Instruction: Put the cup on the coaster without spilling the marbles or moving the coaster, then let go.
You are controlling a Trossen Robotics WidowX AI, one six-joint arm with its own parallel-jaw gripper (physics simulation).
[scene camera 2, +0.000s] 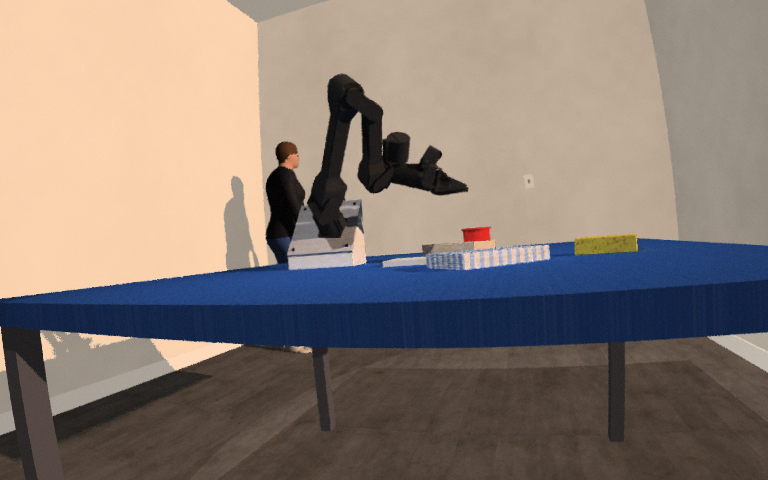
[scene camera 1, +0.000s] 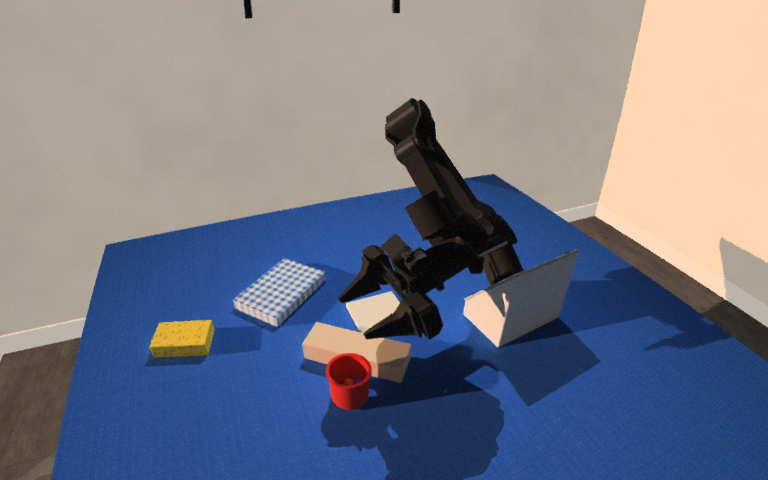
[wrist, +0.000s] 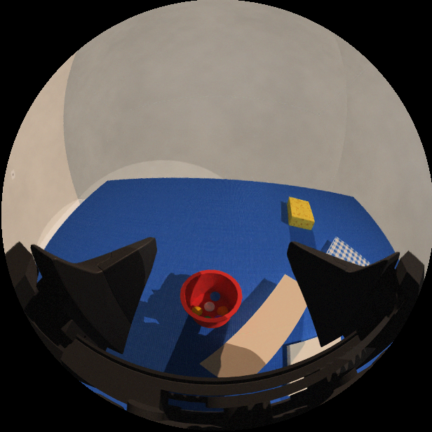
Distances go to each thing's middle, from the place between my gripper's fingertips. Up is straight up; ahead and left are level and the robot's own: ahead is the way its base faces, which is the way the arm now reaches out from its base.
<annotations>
Now: hand 130 mm above the red cup (scene camera 1: 349,365), 10 mm to the right of it and 10 mm short of it. From my hand the other things lie so: tan block (scene camera 1: 389,359) 150 mm below, 70 mm to the right, 30 mm behind; blue-and-white checkered block (scene camera 1: 272,298) 310 mm to the right, 160 mm below, 60 mm ahead; coaster (scene camera 1: 367,312) 160 mm to the right, 160 mm below, 110 mm behind.
</annotations>
